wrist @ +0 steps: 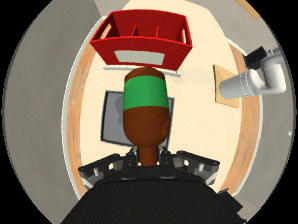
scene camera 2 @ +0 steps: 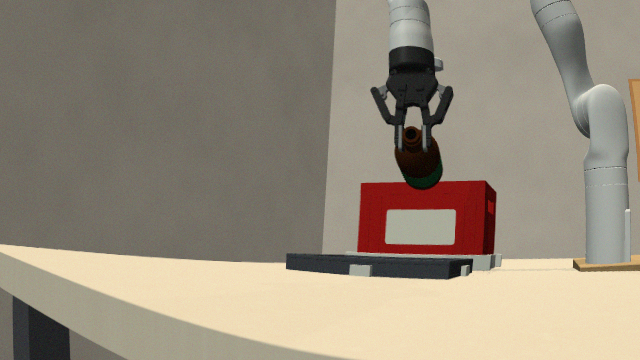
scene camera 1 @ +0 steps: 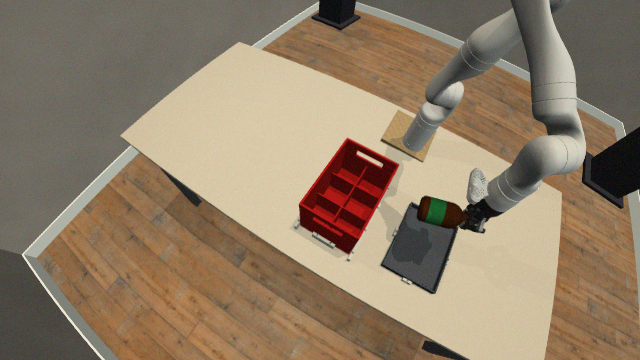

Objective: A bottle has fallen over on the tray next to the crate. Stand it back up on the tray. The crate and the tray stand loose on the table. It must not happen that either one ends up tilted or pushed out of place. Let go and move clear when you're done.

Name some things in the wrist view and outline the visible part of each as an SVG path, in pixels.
My gripper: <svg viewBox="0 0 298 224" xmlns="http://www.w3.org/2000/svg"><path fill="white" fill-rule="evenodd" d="M244 221L209 187L215 182L220 166L219 161L184 150L176 151L176 154L171 155L171 152L160 144L158 146L159 165L140 166L139 150L137 146L134 146L134 149L131 148L125 156L114 153L79 167L78 172L88 191L60 224L243 224Z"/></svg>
A bottle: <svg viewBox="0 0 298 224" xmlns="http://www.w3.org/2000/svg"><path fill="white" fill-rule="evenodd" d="M139 67L130 71L124 78L123 130L127 139L138 147L139 163L143 166L157 165L158 146L166 140L171 128L168 92L165 75L161 71L152 67Z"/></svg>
A tray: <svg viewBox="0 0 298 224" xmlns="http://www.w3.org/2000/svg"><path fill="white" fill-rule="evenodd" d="M175 97L168 97L171 128L168 137L161 144L167 150L169 149ZM105 90L101 115L100 142L132 148L135 145L126 138L123 130L123 91Z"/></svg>
